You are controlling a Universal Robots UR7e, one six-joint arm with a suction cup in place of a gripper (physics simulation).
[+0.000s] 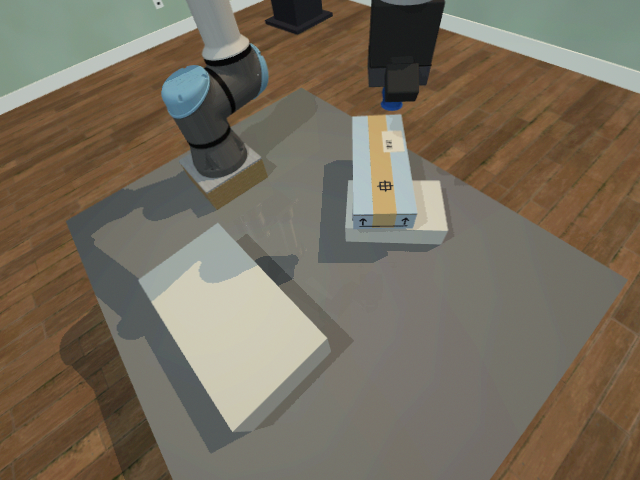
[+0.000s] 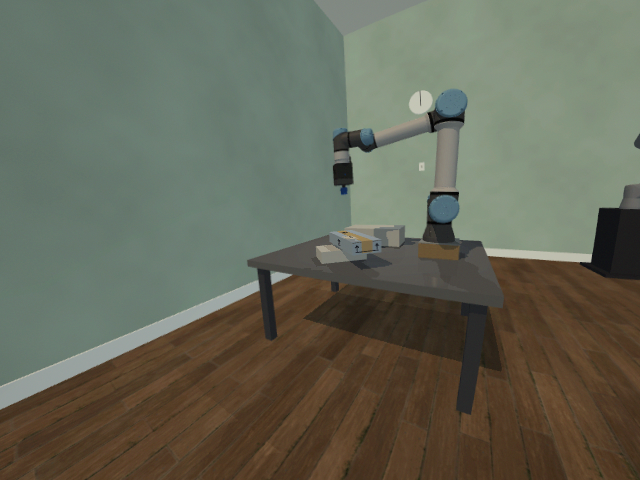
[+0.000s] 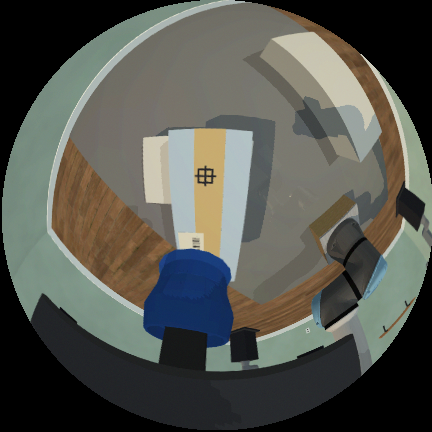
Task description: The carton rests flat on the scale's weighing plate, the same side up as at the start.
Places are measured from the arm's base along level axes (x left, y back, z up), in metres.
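Where they show: hand, tool point: [image 1: 391,104] [image 2: 344,194] [image 3: 193,276]; arm's base, link origin: [image 1: 221,158] [image 2: 438,240] [image 3: 342,237].
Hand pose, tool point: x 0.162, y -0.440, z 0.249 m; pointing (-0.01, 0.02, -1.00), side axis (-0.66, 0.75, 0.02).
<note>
Each offset is from my tool point to the centre of the thing.
The carton {dx +0.069, dy +0.059, dz -0.224 m} [image 1: 361,170] [image 2: 367,246] [image 3: 210,215] is long and light blue, with an orange tape band, a label and a crosshair mark on top and upward arrows on its sides. It lies flat across a small cream block {dx +0.030, dy -0.021, dz -0.288 m} [image 1: 431,206] [image 2: 328,253] [image 3: 152,170], overhanging it on the arm-base side. A larger cream block {dx -0.412, dy +0.048, dz -0.271 m} [image 1: 232,330] [image 2: 395,236] [image 3: 320,65] stands apart. Neither block shows a display, so I cannot tell which is the scale. My suction gripper [image 1: 391,105] [image 2: 343,191] [image 3: 195,257], a blue cup, is empty and hangs well above the carton's label end, not touching it.
The arm's base stands on a wooden block [image 1: 235,186] [image 2: 438,250] [image 3: 332,217] on the grey table [image 1: 465,335] [image 2: 413,286] [image 3: 125,90]. A black pedestal [image 1: 297,18] [image 2: 617,242] stands on the floor beyond the table.
</note>
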